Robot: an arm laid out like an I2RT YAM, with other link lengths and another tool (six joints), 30 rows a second.
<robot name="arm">
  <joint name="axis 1" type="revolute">
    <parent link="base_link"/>
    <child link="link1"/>
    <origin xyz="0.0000 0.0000 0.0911"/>
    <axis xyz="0 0 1"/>
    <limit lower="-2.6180" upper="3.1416"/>
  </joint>
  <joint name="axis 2" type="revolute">
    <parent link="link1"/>
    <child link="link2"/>
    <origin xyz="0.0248 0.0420 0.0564"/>
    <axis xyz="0 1 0"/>
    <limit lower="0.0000" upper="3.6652"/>
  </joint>
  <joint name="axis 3" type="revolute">
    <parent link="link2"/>
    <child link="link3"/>
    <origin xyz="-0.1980 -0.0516 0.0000"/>
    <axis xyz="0 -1 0"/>
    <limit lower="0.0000" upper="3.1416"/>
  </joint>
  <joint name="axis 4" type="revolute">
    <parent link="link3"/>
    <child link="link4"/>
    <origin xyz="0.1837 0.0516 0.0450"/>
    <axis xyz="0 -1 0"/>
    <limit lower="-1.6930" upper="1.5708"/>
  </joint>
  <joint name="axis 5" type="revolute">
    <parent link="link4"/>
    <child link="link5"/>
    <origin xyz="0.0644 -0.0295 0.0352"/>
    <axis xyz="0 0 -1"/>
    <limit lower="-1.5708" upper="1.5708"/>
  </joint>
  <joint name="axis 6" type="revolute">
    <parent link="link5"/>
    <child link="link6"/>
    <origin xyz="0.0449 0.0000 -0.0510"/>
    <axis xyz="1 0 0"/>
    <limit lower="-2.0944" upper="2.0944"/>
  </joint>
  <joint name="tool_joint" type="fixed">
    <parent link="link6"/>
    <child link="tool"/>
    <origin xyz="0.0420 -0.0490 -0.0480" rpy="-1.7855 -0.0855 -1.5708"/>
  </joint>
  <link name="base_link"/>
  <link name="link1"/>
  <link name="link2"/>
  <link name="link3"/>
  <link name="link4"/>
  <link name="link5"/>
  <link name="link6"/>
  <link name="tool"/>
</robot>
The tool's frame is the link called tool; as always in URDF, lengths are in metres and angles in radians.
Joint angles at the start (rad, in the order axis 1, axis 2, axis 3, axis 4, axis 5, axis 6):
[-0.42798, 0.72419, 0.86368, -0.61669, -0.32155, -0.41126]
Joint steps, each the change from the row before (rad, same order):
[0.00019, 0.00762, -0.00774, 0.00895, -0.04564, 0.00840]
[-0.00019, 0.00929, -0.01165, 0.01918, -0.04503, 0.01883]
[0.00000, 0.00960, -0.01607, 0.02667, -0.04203, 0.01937]
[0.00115, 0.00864, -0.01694, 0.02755, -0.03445, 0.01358]
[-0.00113, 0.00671, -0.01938, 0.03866, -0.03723, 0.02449]
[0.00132, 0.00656, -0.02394, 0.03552, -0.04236, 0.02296]
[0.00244, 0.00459, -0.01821, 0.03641, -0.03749, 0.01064]
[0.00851, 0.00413, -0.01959, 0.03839, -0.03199, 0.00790]
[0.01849, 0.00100, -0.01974, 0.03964, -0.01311, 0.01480]
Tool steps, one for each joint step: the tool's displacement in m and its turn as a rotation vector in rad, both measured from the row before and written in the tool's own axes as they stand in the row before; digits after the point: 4 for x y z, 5 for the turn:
[-0.0041, -0.0009, 0.0049, 0.01632, -0.04447, 0.00103]
[-0.0040, -0.0007, 0.0058, 0.01926, -0.04379, 0.01049]
[-0.0035, -0.0003, 0.0064, 0.01947, -0.04044, 0.01057]
[-0.0027, 0.0000, 0.0059, 0.01658, -0.03327, 0.00524]
[-0.0023, -0.0005, 0.0060, 0.02516, -0.03175, 0.01235]
[-0.0037, 0.0009, 0.0068, 0.02064, -0.04188, 0.01117]
[-0.0022, -0.0012, 0.0054, 0.02481, -0.03249, -0.00483]
[-0.0026, -0.0014, 0.0056, 0.02363, -0.03180, -0.01064]
[-0.0031, -0.0014, 0.0052, 0.02046, -0.02312, -0.00778]

